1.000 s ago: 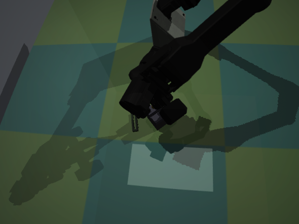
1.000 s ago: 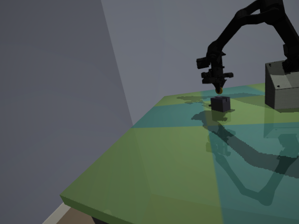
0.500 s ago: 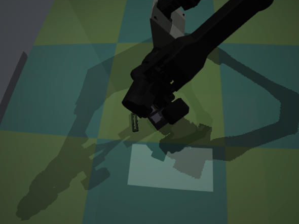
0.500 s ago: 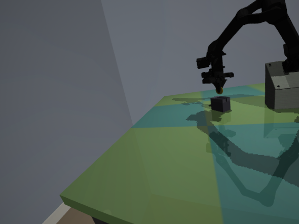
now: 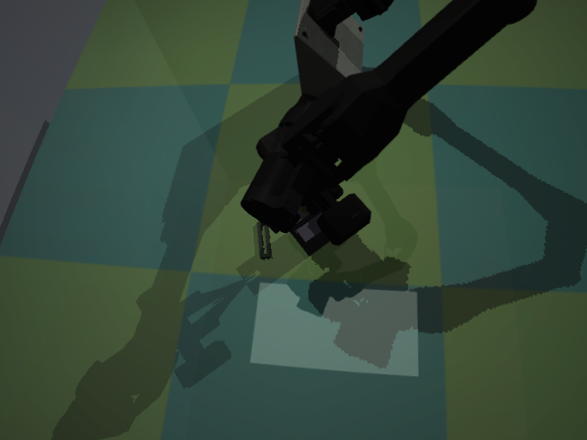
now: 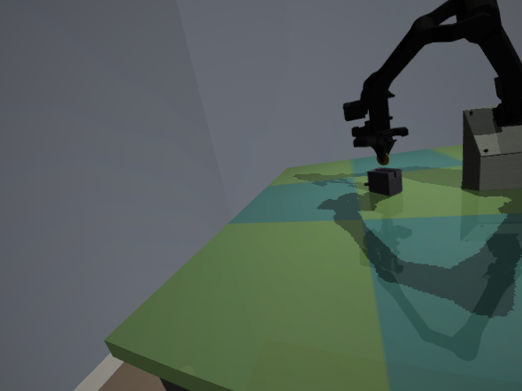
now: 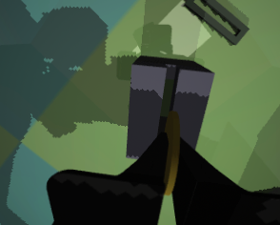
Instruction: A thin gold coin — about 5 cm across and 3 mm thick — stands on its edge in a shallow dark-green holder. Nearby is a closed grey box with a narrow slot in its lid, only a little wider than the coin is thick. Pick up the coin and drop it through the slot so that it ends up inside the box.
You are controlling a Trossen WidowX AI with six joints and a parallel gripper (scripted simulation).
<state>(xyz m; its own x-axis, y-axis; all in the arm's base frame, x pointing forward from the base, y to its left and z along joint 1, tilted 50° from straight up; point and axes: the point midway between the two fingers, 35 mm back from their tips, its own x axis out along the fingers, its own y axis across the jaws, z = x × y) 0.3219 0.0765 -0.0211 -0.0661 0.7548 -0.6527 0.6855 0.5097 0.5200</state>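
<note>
The coin lies 1 cm above my gripper tip.
</note>
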